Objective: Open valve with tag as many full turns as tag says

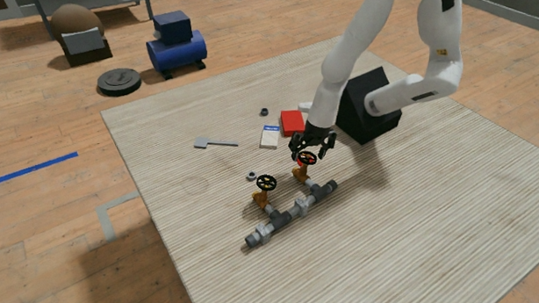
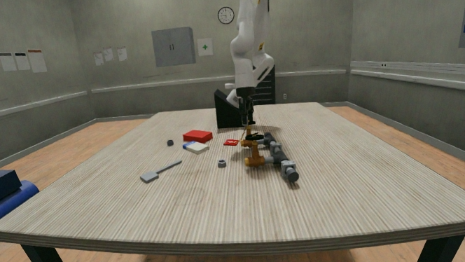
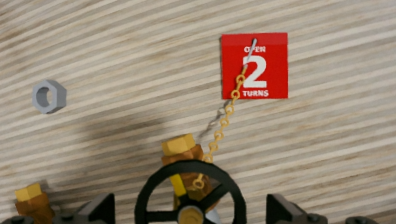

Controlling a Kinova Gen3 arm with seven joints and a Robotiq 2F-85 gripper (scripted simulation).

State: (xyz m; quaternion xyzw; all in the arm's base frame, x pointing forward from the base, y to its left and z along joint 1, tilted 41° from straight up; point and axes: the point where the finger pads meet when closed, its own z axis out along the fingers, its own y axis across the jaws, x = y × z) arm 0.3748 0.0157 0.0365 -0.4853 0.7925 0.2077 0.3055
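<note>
My hand is 70 mm past the red tag, 80 mm to the left of it and 100 mm above it. Also, from my hand: nut: 130 mm ahead, 120 mm to the right, 100 mm below; then red box: 150 mm behind, 230 mm to the right, 90 mm below; then grey flat tool: 150 mm ahead, 340 mm to the right, 100 mm below.
</note>
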